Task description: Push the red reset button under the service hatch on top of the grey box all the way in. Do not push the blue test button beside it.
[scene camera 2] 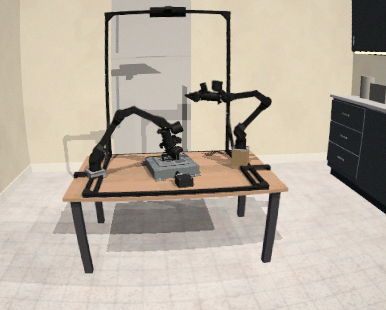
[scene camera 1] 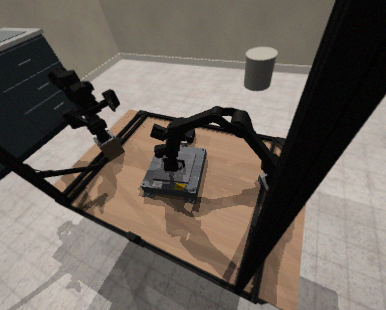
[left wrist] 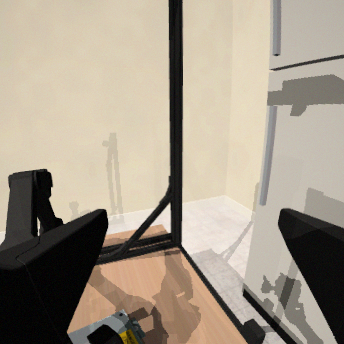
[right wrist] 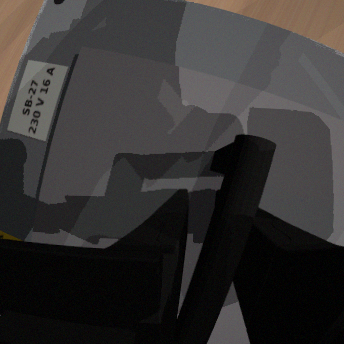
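Note:
The grey box point(scene camera 1: 192, 181) point(scene camera 2: 161, 173) point(left wrist: 80, 336) sits mid-table, its flat hatch point(right wrist: 112, 112) lying closed on top. The red and blue buttons are hidden under it. My right gripper point(scene camera 1: 172, 173) point(scene camera 2: 169, 157) point(right wrist: 200, 197) is down on the box top, shut on the hatch's black bar handle point(right wrist: 250, 157). My left gripper point(scene camera 1: 112, 99) point(scene camera 2: 190, 96) point(left wrist: 193, 217) is open and empty, held high above the table and well away from the box.
A small black block point(scene camera 2: 184, 180) point(scene camera 1: 189, 135) lies on the table beside the box. A black frame point(scene camera 2: 228, 77) point(left wrist: 175, 119) rims the table. A grey cylinder point(scene camera 1: 260, 67) stands on the floor, and a dark drawer cabinet point(scene camera 2: 339, 138) stands to the side.

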